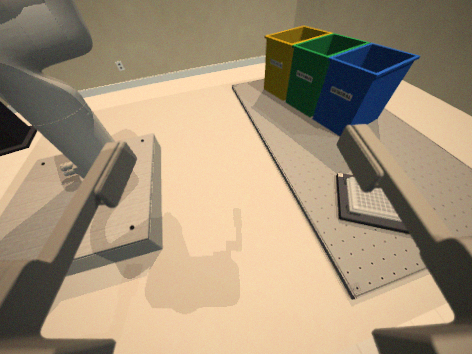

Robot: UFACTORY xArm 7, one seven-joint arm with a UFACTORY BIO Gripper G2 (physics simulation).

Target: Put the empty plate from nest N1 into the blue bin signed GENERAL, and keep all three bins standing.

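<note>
The gripper (240,165) is open and empty, its fingers wide apart, high above the table. A pale well plate (371,198) sits in a dark nest (344,205) on the perforated board at the right; the right finger hides part of both. I cannot read a label on the nest. The blue bin (336,106) signed GENERAL stands upright at the back right, beyond the plate. The green bin (301,92) and the yellow bin (276,75) stand upright beside it in a row.
The perforated board (320,230) lies on the pale table (210,200) and carries the bins and nest. The robot's own arm (60,105) rises from a base block (145,200) at the left. Part of a dark object (12,132) shows at the left edge. Walls stand behind.
</note>
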